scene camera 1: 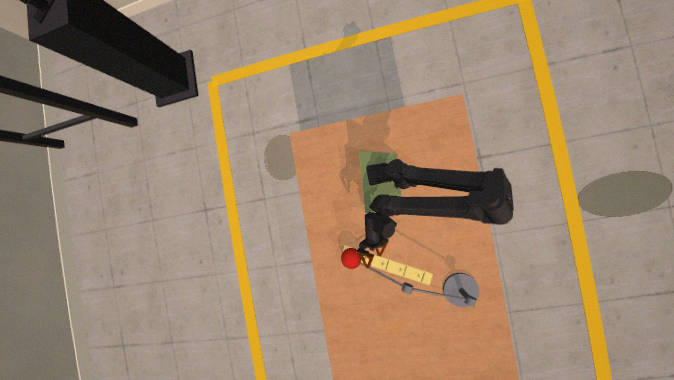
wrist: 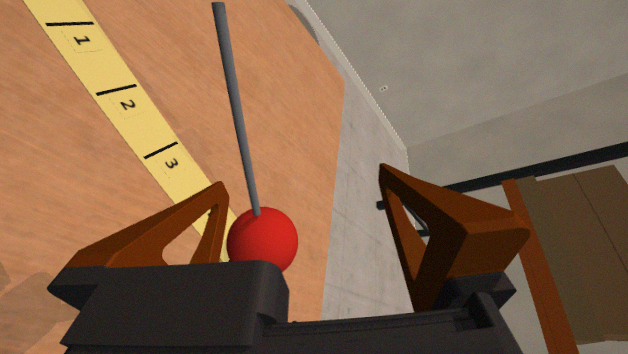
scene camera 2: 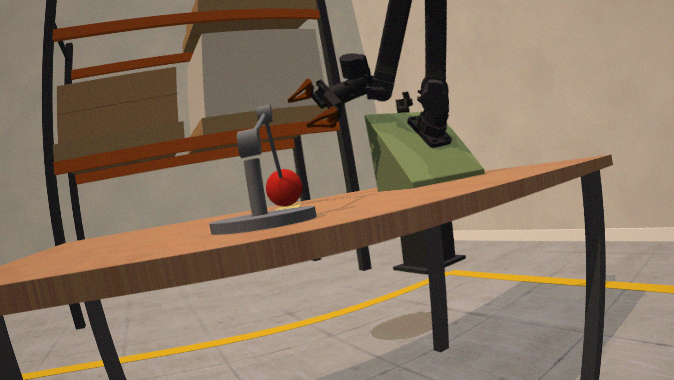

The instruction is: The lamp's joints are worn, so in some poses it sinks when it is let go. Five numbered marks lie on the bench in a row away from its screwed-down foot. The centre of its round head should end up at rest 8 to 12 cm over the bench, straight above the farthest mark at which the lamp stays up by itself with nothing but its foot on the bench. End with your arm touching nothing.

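Frame: origin at the arm's base, x left, y ahead, z down, level; centimetres.
Seen in the pictures: gripper, fingertip midpoint: [scene camera 1: 373, 261] [wrist: 300, 180] [scene camera 2: 297, 112]; arm's base, link origin: [scene camera 1: 376, 174] [scene camera 2: 429, 132].
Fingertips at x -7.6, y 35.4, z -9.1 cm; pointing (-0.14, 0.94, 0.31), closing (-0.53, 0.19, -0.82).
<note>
Pixels of each thing's top centre, then the offset from my fingertips to it. "pt": a spot on its surface instead. Level surfaces: height alone.
- bench, surface height: dz +23.1 cm
- elbow joint, surface spot: [scene camera 2: 264, 114] pt dx +14.7, dy +14.1, dz +2.5 cm
- red round head, surface spot: [wrist: 265, 240] [scene camera 1: 355, 257] pt dx -8.8, dy +0.9, dz +13.9 cm
- yellow strip, surface spot: [wrist: 125, 115] pt dx +10.5, dy +10.6, dz +22.9 cm
The lamp's round grey foot [scene camera 1: 452, 285] [scene camera 2: 300, 216] stands on the bench [scene camera 1: 410, 340] [scene camera 2: 150, 240]. Its upper rod [wrist: 235, 100] slopes down from the elbow joint [scene camera 1: 407, 288] [scene camera 2: 264, 114] to the red round head [scene camera 1: 351, 258] [scene camera 2: 284, 187] [wrist: 265, 240]. The head hangs low near the strip's far end; its exact height and the mark under it cannot be told. The yellow strip [scene camera 1: 410, 273] [wrist: 125, 115] shows marks 1, 2 and 3 in the wrist view; the farther marks are hidden by a finger and the head. My gripper [scene camera 1: 374, 256] [scene camera 2: 299, 113] [wrist: 300, 180] is open and empty, above the head and apart from it.
A green slanted block [scene camera 1: 367, 200] [scene camera 2: 395, 150] carries the arm's base at the back of the bench. The arm's links reach over the bench toward the lamp. A storage rack [scene camera 2: 125, 156] with boxes stands behind, beyond the bench.
</note>
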